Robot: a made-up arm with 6 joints. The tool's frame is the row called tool.
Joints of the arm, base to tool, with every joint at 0 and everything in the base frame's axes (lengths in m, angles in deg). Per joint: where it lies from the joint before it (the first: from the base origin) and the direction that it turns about. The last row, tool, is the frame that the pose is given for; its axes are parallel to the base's.
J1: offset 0 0 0.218 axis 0 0 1
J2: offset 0 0.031 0 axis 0 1 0
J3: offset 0 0 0.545 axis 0 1 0
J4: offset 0 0 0.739 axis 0 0 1
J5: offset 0 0 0 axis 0 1 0
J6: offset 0 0 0.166 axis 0 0 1
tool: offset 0 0 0
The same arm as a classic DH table. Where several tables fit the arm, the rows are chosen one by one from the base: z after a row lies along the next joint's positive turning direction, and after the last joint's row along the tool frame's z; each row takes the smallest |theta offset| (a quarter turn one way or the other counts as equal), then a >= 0, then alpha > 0; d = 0 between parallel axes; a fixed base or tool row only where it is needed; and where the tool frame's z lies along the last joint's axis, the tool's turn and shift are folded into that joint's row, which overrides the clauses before.
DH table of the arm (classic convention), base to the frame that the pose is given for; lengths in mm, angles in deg. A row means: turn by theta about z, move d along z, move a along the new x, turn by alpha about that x. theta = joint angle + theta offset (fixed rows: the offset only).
J1: theta0 0.00  d 218.0  a 0.0  alpha -90.00
J2: theta0 -90.00  d 0.0  a 545.0  alpha 0.00
J3: theta0 90.00  d 31.0  a 0.0  alpha 90.00
J4: theta0 0.00  d 739.0  a 0.0  alpha -90.00
J5: theta0 0.00  d 0.0  a 0.0  alpha 90.00
J6: theta0 0.00  d 166.0  a 0.0  alpha 0.00

